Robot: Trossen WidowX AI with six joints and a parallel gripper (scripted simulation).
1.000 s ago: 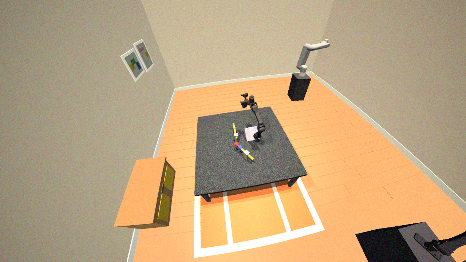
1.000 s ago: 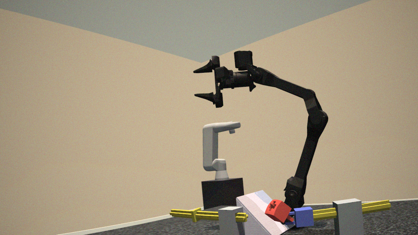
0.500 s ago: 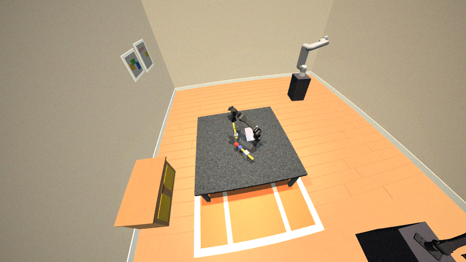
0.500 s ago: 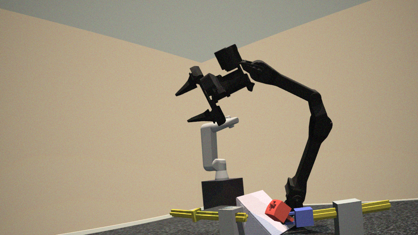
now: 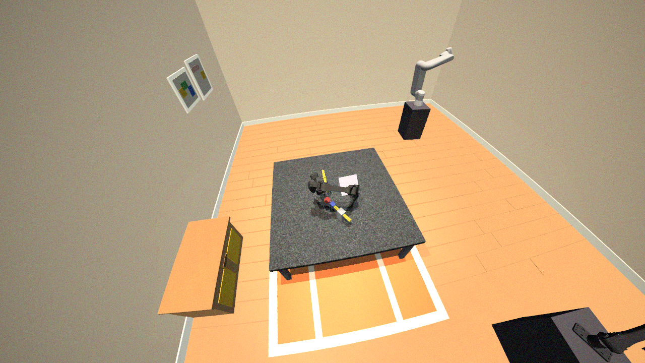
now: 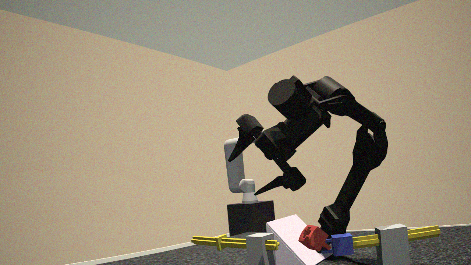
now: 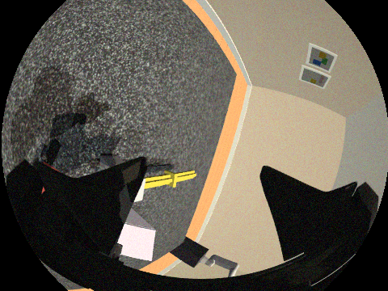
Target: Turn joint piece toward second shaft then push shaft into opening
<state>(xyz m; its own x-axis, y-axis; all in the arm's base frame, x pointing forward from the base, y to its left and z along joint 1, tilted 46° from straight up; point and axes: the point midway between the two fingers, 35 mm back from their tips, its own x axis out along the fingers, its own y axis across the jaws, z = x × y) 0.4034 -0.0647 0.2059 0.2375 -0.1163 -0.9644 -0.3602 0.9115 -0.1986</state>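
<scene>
The red square joint piece is 150 mm below my gripper tip, 100 mm to the left of it and 100 mm behind it.
</scene>
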